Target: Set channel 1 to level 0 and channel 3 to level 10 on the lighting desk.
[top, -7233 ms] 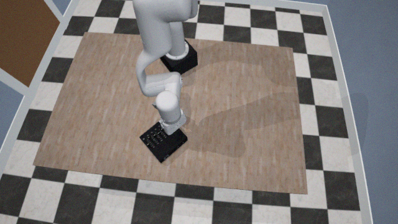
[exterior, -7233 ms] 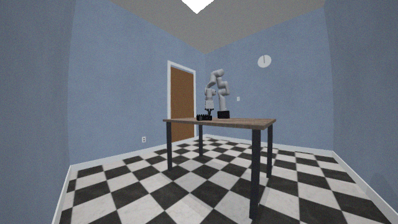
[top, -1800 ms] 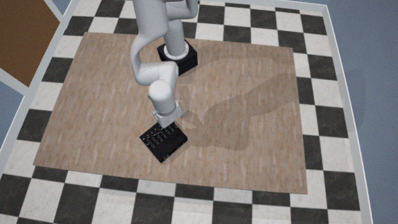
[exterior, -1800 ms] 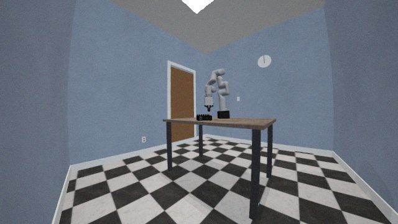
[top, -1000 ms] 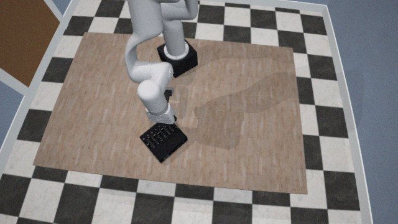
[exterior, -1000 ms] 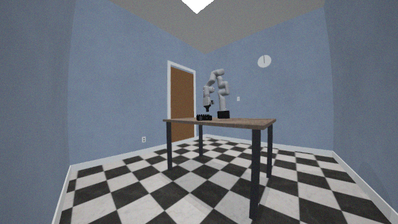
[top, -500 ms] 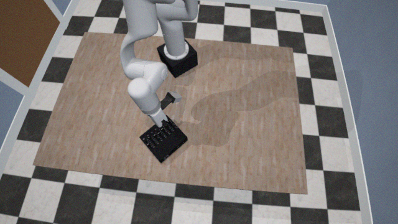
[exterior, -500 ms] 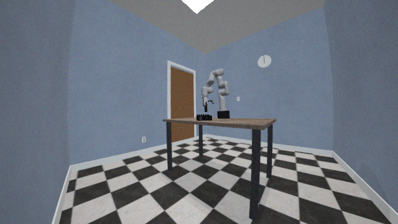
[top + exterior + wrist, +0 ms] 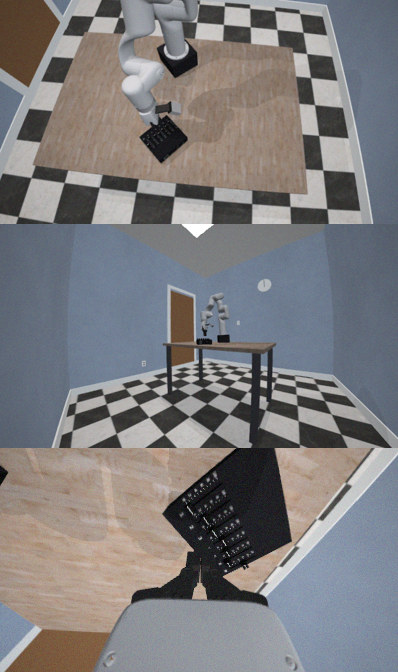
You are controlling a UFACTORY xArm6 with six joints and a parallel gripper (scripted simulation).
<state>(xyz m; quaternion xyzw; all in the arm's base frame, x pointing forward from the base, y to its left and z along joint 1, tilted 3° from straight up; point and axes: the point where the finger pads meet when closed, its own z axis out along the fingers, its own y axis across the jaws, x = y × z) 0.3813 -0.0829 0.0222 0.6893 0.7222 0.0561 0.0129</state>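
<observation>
Now: the channel 3 cap 2 cm ahead of my hand, 1 cm to the left of it and 5 cm below it. From my hand the other things lie so: channel 1 fader cap: 1 cm behind, 4 cm to the left, 5 cm below; then channel 2 cap: 1 cm ahead, 3 cm to the left, 5 cm below.
</observation>
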